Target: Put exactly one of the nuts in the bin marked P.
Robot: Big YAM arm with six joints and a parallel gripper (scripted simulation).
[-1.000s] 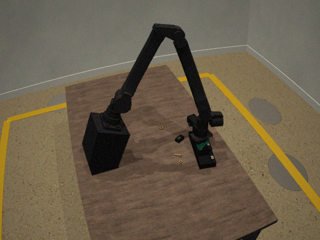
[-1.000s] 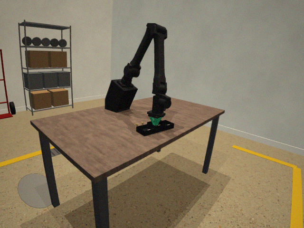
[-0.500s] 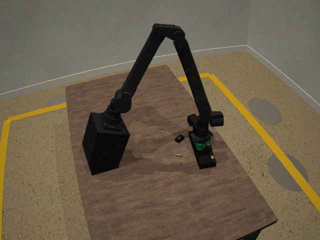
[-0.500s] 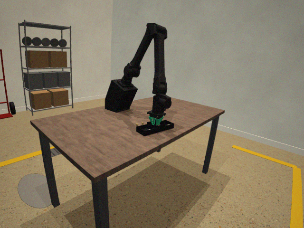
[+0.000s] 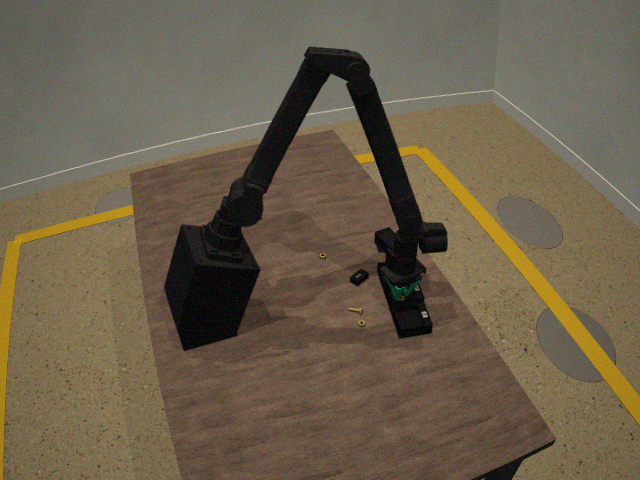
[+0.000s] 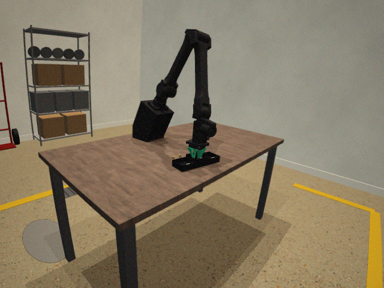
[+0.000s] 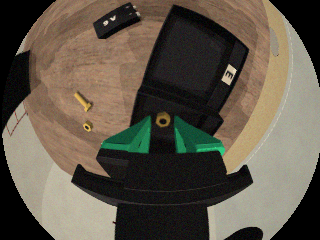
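Now: hand 10 mm short of the bin. The rest, counted from my hand: brass bolt (120 mm behind, 20 mm below); then small black block (60 mm behind, 120 mm to the left, 10 mm below).
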